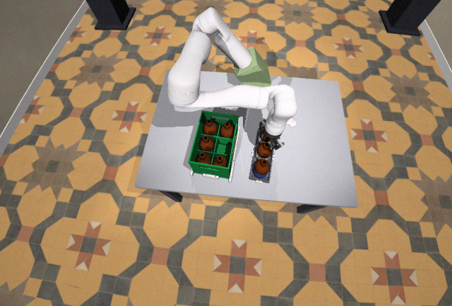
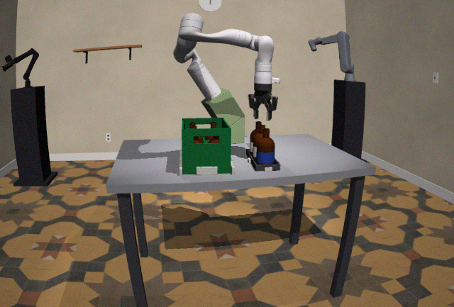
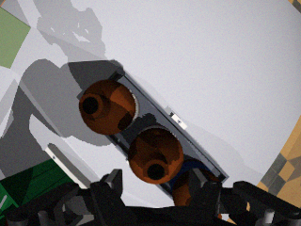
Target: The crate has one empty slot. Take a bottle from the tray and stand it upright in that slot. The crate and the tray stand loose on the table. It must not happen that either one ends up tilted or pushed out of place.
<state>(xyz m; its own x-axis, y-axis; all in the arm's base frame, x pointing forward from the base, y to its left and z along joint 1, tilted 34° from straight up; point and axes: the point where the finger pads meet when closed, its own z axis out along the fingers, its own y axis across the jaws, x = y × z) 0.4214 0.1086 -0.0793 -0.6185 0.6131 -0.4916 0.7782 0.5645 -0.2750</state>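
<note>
My gripper is now 110 mm above the brown bottle. The rest, counted from my hand: tray: 190 mm below; then white-label bottle: 110 mm below, 90 mm behind, 10 mm to the left; then crate: 240 mm to the right, 110 mm below, 10 mm behind.
</note>
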